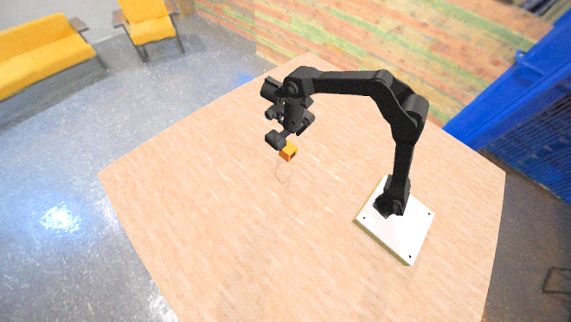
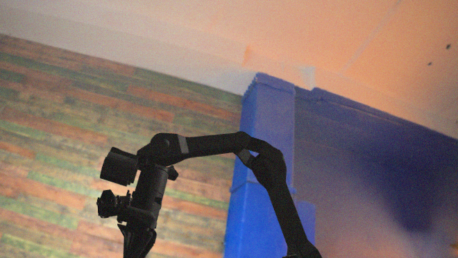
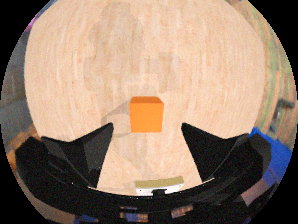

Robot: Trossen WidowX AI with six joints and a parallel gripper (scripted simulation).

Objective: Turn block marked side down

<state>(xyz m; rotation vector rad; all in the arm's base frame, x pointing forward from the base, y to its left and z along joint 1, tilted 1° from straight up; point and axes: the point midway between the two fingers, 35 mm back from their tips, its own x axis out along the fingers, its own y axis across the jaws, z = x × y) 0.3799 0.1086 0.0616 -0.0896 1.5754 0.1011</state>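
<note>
The orange block lies 2 cm behind my gripper tip and 5 cm below it.
</note>
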